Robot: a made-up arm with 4 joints.
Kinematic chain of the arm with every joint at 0, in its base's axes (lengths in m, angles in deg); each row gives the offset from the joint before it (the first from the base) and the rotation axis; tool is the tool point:
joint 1: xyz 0 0 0.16 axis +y
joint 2: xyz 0.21 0 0.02 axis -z
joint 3: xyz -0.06 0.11 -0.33 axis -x
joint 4: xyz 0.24 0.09 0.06 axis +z
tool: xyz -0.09 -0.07 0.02
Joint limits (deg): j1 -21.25..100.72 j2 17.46..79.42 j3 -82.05..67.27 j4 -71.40..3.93
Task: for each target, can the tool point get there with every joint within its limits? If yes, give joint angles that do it. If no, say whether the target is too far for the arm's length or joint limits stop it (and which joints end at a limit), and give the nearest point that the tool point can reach.
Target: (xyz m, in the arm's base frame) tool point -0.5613 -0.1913 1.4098
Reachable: no: too far | nearest point -0.3284 -0.0874 -0.0420 | short by 1.474 m
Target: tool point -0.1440 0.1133 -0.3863
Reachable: yes | joints 70.13 50.19 34.28 -62.24
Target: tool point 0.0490 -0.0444 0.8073
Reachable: no: joint limits stop it (at a limit: joint 1, joint 2, joint 4) | nearest point 0.3523 -0.0650 0.1493 | short by 0.725 m
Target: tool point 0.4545 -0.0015 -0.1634
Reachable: yes | joints 5.05 74.57 20.94 -59.01
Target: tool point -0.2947 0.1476 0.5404
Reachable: no: joint limits stop it (at a limit: joint 1, joint 2, joint 3) | nearest point -0.3063 -0.0713 -0.0464 | short by 0.626 m
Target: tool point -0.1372 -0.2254 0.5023
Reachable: no: joint limits stop it (at a limit: joint 1, joint 2, joint 3, joint 4) | nearest point -0.3284 -0.0874 -0.0420 | short by 0.593 m
